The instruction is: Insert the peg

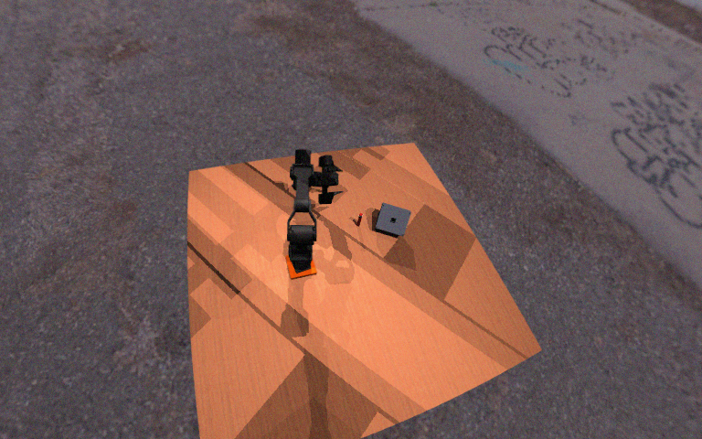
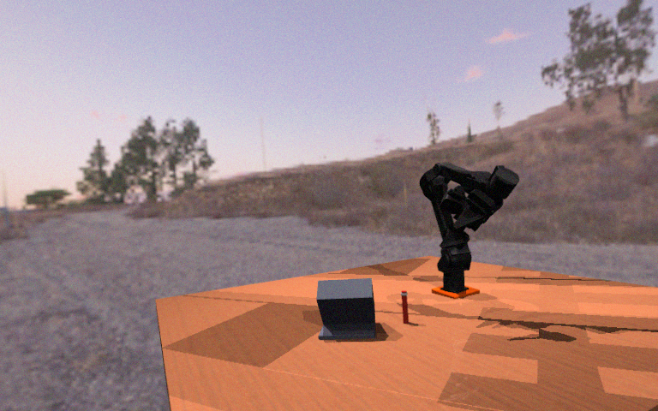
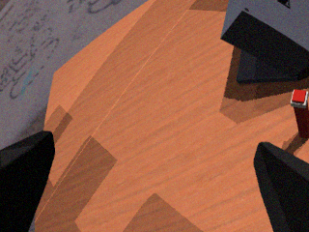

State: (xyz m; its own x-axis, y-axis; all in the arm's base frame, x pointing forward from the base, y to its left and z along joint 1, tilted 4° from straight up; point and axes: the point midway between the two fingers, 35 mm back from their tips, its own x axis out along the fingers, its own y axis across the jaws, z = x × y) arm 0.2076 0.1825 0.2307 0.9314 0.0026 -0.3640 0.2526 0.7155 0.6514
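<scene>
Right now the red square peg is 150 mm below my gripper tip, 100 mm to the right of it and 60 mm ahead of it. Also, from my gripper tip: grey sloped panel 190 mm ahead, 160 mm to the right, 140 mm below.
</scene>
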